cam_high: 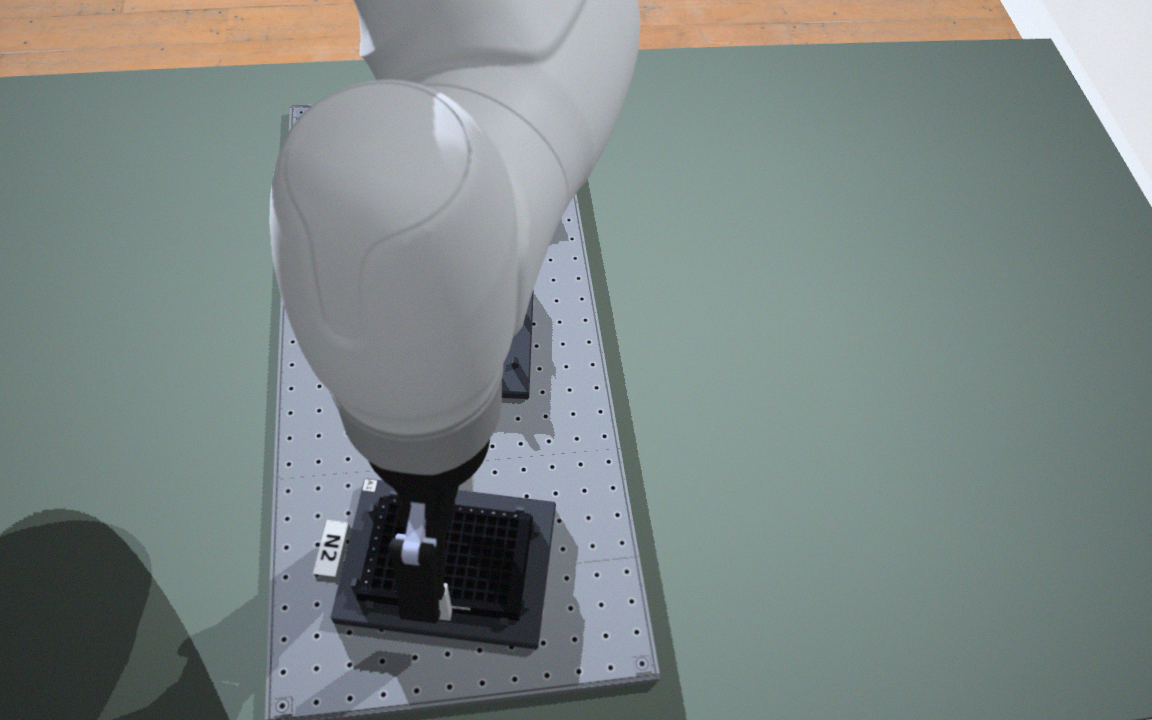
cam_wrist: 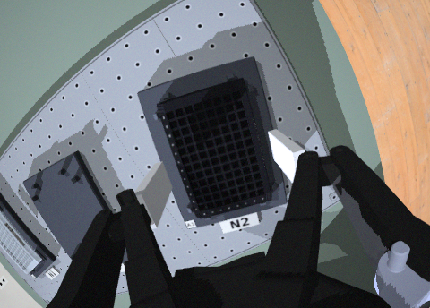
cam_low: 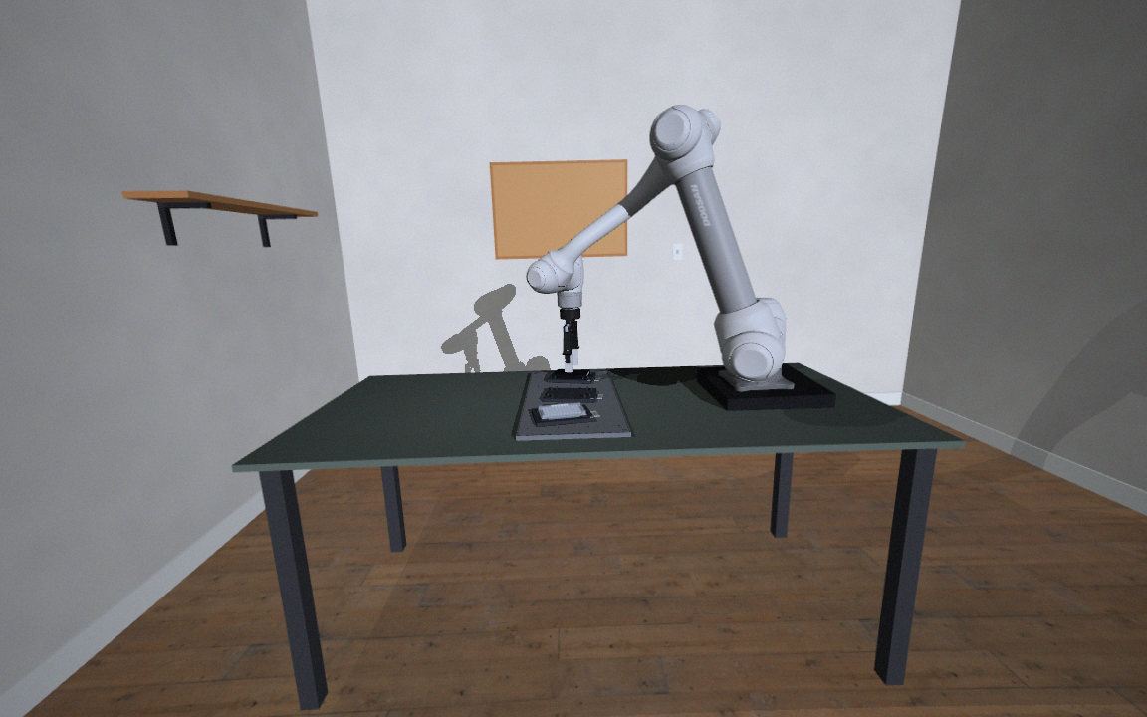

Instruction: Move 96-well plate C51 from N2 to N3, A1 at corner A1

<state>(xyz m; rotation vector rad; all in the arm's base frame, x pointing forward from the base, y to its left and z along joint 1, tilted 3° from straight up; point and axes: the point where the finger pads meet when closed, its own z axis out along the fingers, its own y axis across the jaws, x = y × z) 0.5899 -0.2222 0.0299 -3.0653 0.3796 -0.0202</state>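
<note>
Right now my hand is 4 cm above the black 96-well plate C51. From my hand the other things lie so: plate nest N2: 6 cm below; N2 label: 9 cm behind, 2 cm to the left, 6 cm below; landing nest N3: 1 cm ahead, 22 cm to the left, 6 cm below.
</note>
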